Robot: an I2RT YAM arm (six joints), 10 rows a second.
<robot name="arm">
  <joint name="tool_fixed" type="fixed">
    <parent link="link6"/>
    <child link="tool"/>
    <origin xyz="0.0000 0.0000 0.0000" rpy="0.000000 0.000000 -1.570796"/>
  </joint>
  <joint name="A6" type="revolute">
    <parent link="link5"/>
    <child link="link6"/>
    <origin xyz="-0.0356 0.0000 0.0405" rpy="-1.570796 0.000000 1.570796"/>
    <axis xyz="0 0 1"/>
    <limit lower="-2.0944" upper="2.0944"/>
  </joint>
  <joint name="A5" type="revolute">
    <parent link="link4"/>
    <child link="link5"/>
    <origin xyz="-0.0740 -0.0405 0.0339" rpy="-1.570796 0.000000 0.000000"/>
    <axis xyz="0 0 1"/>
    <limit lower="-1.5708" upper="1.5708"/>
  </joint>
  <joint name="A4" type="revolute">
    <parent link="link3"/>
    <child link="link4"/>
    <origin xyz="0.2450 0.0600 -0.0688" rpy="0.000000 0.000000 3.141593"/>
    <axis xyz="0 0 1"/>
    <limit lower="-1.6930" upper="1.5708"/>
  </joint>
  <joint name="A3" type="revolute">
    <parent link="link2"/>
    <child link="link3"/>
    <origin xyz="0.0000 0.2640 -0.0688" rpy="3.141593 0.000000 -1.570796"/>
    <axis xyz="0 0 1"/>
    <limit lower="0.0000" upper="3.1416"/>
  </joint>
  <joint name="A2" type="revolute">
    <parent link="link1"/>
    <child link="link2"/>
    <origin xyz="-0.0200 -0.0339 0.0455" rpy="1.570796 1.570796 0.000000"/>
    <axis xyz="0 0 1"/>
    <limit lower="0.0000" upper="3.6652"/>
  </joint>
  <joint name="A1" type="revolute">
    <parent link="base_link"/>
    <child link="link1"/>
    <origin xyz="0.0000 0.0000 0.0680" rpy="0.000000 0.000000 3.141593"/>
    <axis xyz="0 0 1"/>
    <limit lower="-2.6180" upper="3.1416"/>
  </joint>
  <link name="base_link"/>
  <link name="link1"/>
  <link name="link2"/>
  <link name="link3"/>
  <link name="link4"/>
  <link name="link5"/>
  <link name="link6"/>
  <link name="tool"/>
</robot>
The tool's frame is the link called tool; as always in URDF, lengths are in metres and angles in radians.
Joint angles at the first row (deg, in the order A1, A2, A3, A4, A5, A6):
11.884, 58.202, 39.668, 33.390, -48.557, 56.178
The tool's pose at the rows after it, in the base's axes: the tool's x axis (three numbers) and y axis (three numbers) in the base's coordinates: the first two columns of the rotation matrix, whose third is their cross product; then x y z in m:
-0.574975 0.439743 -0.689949 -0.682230 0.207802 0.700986 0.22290 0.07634 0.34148
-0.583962 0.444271 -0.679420 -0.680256 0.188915 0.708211 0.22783 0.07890 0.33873
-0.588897 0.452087 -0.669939 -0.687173 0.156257 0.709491 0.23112 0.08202 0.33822
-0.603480 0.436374 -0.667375 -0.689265 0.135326 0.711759 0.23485 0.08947 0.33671
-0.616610 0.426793 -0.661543 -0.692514 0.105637 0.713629 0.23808 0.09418 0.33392
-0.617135 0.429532 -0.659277 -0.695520 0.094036 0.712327 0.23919 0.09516 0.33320
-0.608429 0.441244 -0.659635 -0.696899 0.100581 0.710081 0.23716 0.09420 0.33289
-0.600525 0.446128 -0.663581 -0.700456 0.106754 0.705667 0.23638 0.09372 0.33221
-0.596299 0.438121 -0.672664 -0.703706 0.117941 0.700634 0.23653 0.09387 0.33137
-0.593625 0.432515 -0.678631 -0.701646 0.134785 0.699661 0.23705 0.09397 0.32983
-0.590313 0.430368 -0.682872 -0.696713 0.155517 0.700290 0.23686 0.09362 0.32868
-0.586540 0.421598 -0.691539 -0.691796 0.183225 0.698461 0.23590 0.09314 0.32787
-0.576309 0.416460 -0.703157 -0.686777 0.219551 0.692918 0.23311 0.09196 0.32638
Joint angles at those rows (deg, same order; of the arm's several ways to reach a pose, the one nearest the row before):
12.337, 60.496, 40.211, 36.326, -49.208, 57.735
12.683, 62.259, 40.065, 39.277, -49.211, 59.286
13.225, 63.919, 39.889, 43.599, -49.249, 61.714
14.684, 65.638, 40.449, 44.849, -49.363, 62.012
15.471, 67.423, 40.354, 48.063, -49.972, 63.544
15.614, 68.096, 40.219, 49.866, -49.992, 64.401
15.603, 67.492, 39.701, 49.926, -49.179, 64.219
15.581, 67.268, 39.389, 50.029, -48.793, 63.788
15.587, 67.154, 39.462, 48.955, -48.988, 62.531
15.591, 67.008, 39.539, 47.312, -48.831, 61.073
15.572, 66.555, 39.596, 45.198, -48.340, 59.552
15.563, 65.760, 39.810, 41.912, -47.946, 57.275
15.568, 64.438, 39.649, 38.305, -46.970, 54.546

